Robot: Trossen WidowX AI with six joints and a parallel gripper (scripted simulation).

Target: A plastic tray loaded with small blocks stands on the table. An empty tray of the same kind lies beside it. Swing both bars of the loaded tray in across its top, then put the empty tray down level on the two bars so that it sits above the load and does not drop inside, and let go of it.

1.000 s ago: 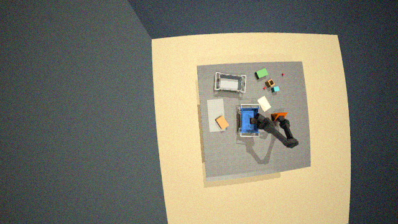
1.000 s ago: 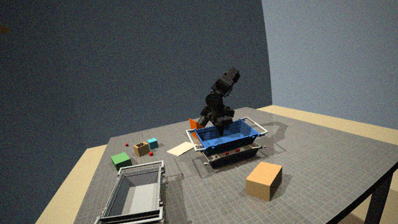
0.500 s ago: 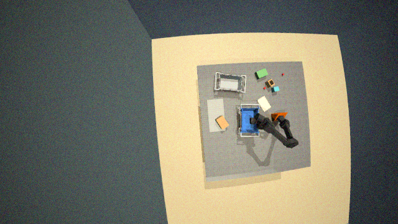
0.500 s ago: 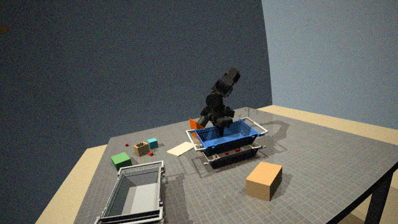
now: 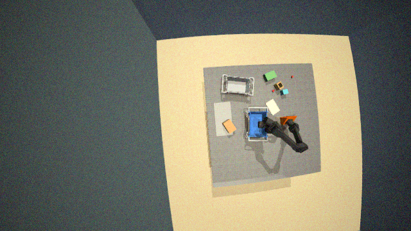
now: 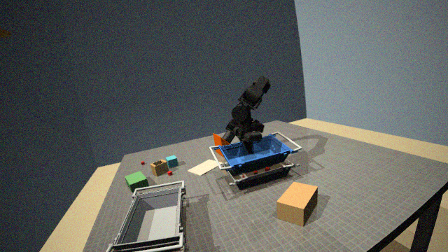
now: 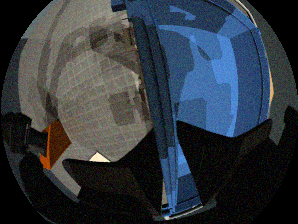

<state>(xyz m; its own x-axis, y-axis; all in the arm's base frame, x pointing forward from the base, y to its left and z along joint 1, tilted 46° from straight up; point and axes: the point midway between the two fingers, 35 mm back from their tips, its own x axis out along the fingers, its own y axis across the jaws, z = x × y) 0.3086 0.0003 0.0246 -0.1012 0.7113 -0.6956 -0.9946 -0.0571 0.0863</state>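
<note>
My gripper tip is 7 cm short of the blue tray and 3 cm below it. Also, from my gripper tip: cream card: 18 cm to the right, 17 cm behind, 9 cm below; then cyan cube: 34 cm to the right, 30 cm behind, 7 cm below; then small brown box: 40 cm to the right, 23 cm behind, 8 cm below.
</note>
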